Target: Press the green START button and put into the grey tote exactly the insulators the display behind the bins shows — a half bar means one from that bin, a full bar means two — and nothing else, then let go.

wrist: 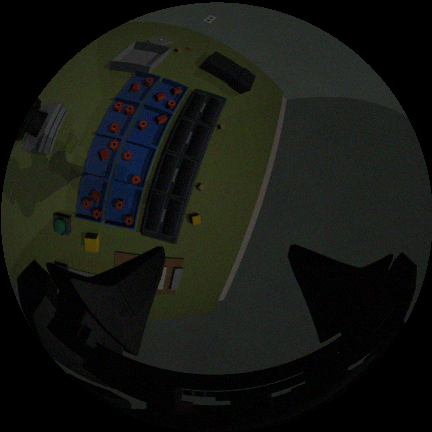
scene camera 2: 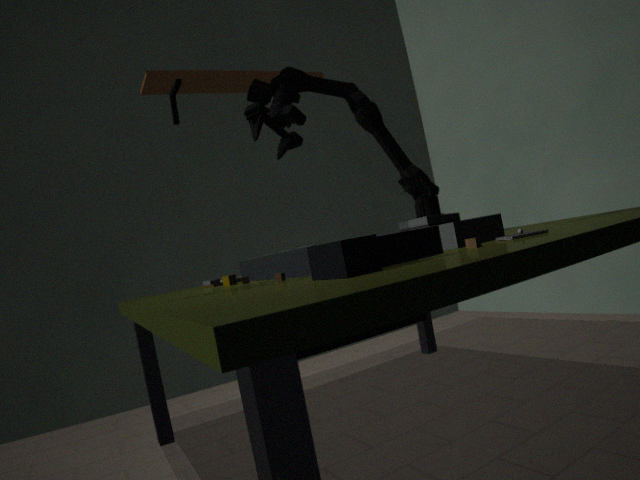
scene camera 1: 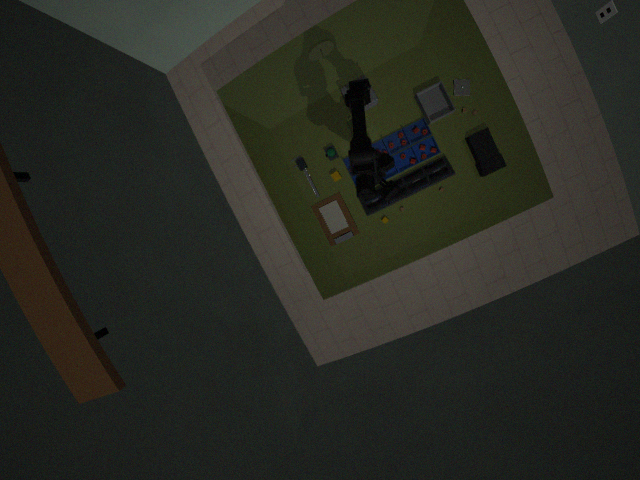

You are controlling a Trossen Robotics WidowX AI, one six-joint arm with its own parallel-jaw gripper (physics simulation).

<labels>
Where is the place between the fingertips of the gripper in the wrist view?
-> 229,253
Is the gripper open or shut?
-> Open.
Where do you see a grey tote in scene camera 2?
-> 488,228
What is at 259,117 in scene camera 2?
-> The gripper.
</labels>
